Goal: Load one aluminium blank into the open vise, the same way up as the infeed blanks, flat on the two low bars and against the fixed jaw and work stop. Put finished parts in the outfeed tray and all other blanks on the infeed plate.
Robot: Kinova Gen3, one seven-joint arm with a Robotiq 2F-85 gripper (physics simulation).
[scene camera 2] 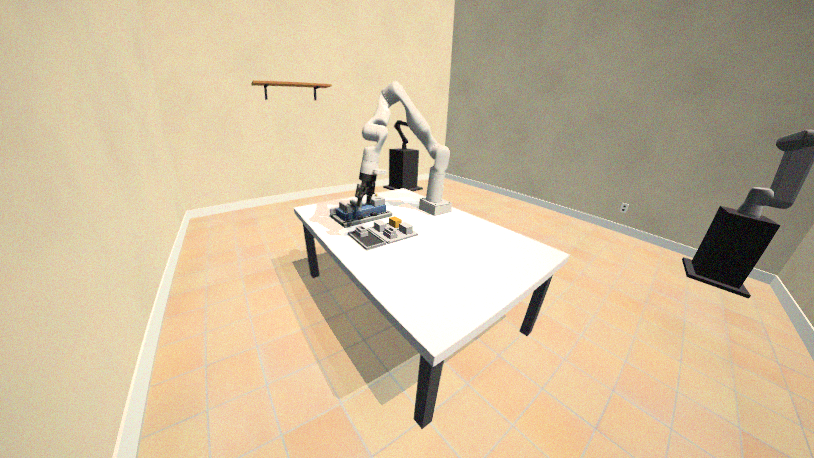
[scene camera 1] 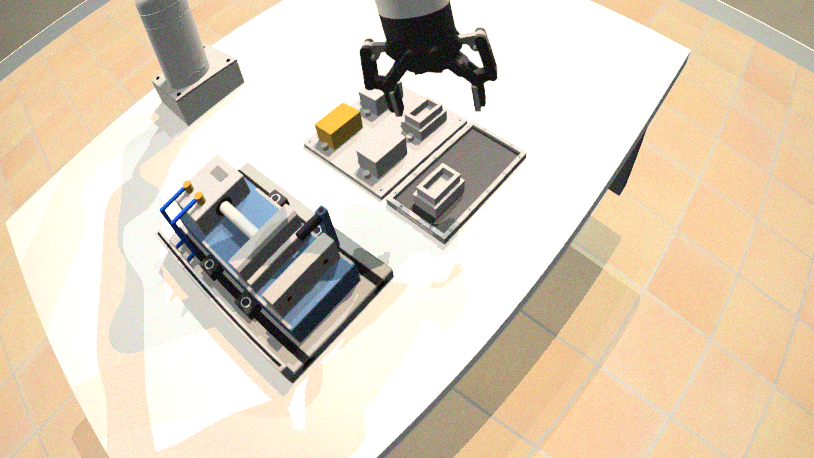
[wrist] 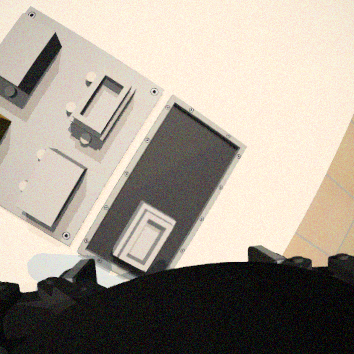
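Where they show: gripper, fingertip midpoint: (scene camera 2: pixel 363 205) (scene camera 1: pixel 439 110); arm's base, link origin: (scene camera 2: pixel 433 200) (scene camera 1: pixel 188 74).
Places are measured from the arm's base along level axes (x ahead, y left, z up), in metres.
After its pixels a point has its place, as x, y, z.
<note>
The infeed plate (scene camera 1: pixel 375 128) @(0.391, 0.090, -0.055) (wrist: pixel 140 100) @(0.482, 0.158, -0.055) bears a rear grey blank (scene camera 1: pixel 371 102) @(0.367, 0.115, -0.029) (wrist: pixel 30 55) @(0.375, 0.143, -0.019), a front grey blank (scene camera 1: pixel 382 154) @(0.456, 0.030, -0.020) (wrist: pixel 52 187) @(0.445, 0.047, -0.019), a yellow block (scene camera 1: pixel 338 125) @(0.364, 0.043, -0.019) (scene camera 2: pixel 395 222) @(0.371, 0.080, -0.026) (wrist: pixel 4 125) @(0.372, 0.076, -0.046) and a pocketed grey part (scene camera 1: pixel 437 120) @(0.470, 0.141, -0.040) (wrist: pixel 102 107) @(0.453, 0.131, -0.034). Another pocketed part (scene camera 1: pixel 438 200) @(0.556, 0.014, -0.032) (wrist: pixel 145 240) @(0.545, 0.033, -0.037) sits in the outfeed tray (scene camera 1: pixel 483 153) @(0.553, 0.135, -0.057) (wrist: pixel 175 160) @(0.543, 0.119, -0.057), pocket up. The vise (scene camera 1: pixel 327 296) @(0.536, -0.175, -0.009) is open, with no blank seen between its movable jaw (scene camera 1: pixel 261 242) and fixed jaw (scene camera 1: pixel 304 270) @(0.516, -0.176, 0.032). My gripper (scene camera 1: pixel 439 109) @(0.537, 0.052, 0.088) (scene camera 2: pixel 364 201) @(0.537, 0.052, 0.088) (wrist: pixel 172 270) @(0.537, 0.052, 0.088) is open and empty, above the table; in scene camera 1 it overlaps the rear blank.
A dark work stop (scene camera 1: pixel 328 227) @(0.487, -0.109, 0.006) rises beside the vise jaws. Blue handles (scene camera 1: pixel 173 207) @(0.294, -0.219, 0.043) with yellow ends stand at the vise's far end. The arm's base (scene camera 1: pixel 199 85) @(0.059, -0.011, 0.000) (scene camera 2: pixel 434 206) @(0.068, 0.071, -0.007) is on the table (scene camera 1: pixel 597 85) @(0.643, 0.414, -0.064) (scene camera 2: pixel 466 273) @(0.426, 0.546, -0.064) behind the vise.
</note>
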